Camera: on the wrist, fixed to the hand. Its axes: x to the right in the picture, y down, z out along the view.
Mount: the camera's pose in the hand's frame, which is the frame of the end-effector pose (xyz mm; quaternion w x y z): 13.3 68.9 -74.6 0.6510 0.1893 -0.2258 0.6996
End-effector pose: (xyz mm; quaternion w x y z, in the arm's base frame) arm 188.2 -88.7 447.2 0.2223 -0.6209 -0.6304 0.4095
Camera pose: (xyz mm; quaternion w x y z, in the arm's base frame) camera 286.7 -65.3 431.8 0.1666 0.7107 -0.0513 -0.6816
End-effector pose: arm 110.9 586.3 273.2 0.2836 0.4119 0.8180 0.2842
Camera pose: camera 87.5 614.5 368.8 0.0925 0.9583 0.2341 0.1356
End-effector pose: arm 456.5 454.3 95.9 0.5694 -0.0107 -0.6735 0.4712
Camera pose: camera 473.8 546.4 54.5 0.1090 0.2640 0.4703 -0.8350
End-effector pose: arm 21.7 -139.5 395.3 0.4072 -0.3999 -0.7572 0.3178
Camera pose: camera 105.9 -83.4 379.3 0.0525 0.6412 0.2449 -0.7253
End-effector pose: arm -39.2 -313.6 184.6 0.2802 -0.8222 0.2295 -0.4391
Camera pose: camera -104.9 -392.1 181.0 0.6970 -0.4208 0.5782 0.0524
